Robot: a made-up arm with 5 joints.
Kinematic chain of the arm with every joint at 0, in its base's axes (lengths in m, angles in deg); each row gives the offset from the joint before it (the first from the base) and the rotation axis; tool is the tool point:
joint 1: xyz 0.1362 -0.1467 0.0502 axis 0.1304 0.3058 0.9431
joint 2: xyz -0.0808 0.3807 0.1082 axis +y
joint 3: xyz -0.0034 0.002 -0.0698 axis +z
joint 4: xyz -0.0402 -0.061 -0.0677 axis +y
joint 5: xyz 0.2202 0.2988 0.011 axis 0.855 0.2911 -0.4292
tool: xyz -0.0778 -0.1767 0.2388
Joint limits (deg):
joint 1: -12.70..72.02
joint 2: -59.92..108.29
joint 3: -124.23..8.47
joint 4: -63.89..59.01
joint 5: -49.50..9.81
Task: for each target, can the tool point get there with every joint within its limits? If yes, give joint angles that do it. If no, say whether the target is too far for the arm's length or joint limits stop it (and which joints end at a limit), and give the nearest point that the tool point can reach.
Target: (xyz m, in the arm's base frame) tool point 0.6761 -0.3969 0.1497
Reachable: no: joint limits stop it (at a limit: joint 1, joint 4, joint 5) | nearest point 0.3623 -0.0282 0.1466 | short by 0.484 m
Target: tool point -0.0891 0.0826 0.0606
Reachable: yes | joints 61.64 91.80 -96.38 -5.56 -32.63
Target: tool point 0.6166 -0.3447 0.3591
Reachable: no: joint limits stop it (at a limit: joint 1, joint 4, joint 5) | nearest point 0.3497 -0.0213 0.2413 | short by 0.436 m
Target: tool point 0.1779 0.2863 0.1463
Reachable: yes | joints 11.43 48.31 -30.23 1.85 -14.47
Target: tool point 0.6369 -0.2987 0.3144
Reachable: no: joint limits stop it (at a limit: joint 1, joint 4, joint 5) | nearest point 0.3684 -0.0106 0.2243 | short by 0.404 m
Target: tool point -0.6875 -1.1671 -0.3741
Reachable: no: too far | nearest point -0.3070 -0.2829 0.0281 | short by 1.043 m
